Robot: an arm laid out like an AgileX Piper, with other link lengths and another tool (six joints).
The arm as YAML. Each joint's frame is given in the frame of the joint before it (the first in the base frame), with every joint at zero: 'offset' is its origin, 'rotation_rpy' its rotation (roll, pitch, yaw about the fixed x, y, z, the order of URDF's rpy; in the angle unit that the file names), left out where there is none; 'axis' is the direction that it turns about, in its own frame. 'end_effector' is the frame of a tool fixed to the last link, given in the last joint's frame.
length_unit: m
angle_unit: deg
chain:
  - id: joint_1
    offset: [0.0, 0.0, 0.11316]
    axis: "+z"
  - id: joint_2
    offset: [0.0, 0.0, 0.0]
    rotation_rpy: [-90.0, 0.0, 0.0]
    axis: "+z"
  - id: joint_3
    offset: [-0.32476, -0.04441, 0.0]
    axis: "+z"
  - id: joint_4
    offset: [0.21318, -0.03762, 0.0]
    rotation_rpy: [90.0, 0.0, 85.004]
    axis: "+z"
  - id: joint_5
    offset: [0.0, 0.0, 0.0]
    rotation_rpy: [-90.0, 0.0, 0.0]
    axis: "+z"
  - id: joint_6
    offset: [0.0, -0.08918, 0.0]
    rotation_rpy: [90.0, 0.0, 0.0]
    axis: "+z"
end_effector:
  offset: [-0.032, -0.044, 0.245]
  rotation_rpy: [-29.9, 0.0, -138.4]
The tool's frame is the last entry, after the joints.
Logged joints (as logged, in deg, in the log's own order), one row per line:
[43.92 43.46 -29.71 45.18 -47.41 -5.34]
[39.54 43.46 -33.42 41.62 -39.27 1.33]
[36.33 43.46 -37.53 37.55 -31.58 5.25]
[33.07 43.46 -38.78 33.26 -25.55 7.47]
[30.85 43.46 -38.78 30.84 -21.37 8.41]
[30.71 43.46 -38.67 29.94 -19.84 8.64]
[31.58 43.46 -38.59 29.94 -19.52 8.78]
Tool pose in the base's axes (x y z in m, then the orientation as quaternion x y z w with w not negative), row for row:
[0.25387 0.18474 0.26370 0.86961 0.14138 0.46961 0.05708]
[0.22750 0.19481 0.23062 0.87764 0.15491 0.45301 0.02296]
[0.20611 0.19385 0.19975 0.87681 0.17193 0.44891 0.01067]
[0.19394 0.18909 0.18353 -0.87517 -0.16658 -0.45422 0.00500]
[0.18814 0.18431 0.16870 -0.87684 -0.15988 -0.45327 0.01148]
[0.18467 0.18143 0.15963 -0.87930 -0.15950 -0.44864 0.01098]
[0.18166 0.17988 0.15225 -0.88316 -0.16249 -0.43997 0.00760]
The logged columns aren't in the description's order. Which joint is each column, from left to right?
Columns, left to right: joint_5, joint_1, joint_6, joint_2, joint_3, joint_4.
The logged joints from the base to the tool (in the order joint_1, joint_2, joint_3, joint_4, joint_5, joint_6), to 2 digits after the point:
[43.46 45.18 -47.41 -5.34 43.92 -29.71]
[43.46 41.62 -39.27 1.33 39.54 -33.42]
[43.46 37.55 -31.58 5.25 36.33 -37.53]
[43.46 33.26 -25.55 7.47 33.07 -38.78]
[43.46 30.84 -21.37 8.41 30.85 -38.78]
[43.46 29.94 -19.84 8.64 30.71 -38.67]
[43.46 29.94 -19.52 8.78 31.58 -38.59]

